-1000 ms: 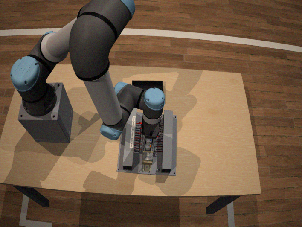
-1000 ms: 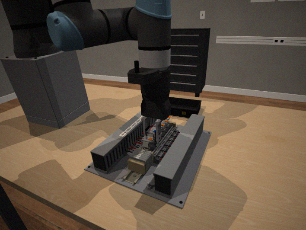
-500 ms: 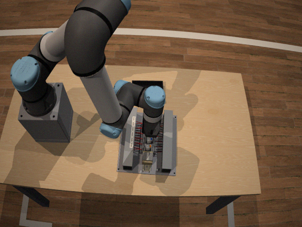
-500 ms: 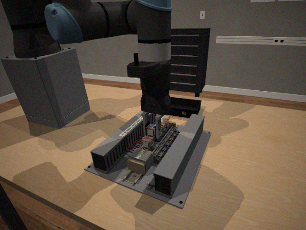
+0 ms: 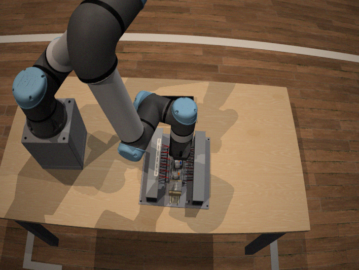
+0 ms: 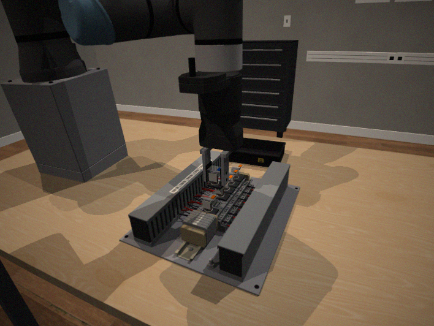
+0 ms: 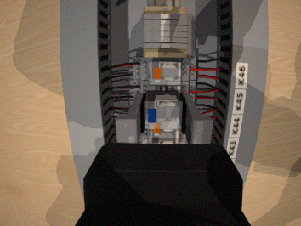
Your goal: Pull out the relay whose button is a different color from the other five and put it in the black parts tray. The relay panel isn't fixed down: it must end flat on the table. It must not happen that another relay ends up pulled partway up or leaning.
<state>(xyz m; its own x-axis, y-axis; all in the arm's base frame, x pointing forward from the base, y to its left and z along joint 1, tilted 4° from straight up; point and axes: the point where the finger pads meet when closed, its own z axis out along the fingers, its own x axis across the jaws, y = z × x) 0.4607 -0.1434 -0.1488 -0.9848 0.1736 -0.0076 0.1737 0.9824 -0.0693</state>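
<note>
Now: hand 31 cm to the right of the black parts tray, 9 cm above it and 3 cm short of it.
</note>
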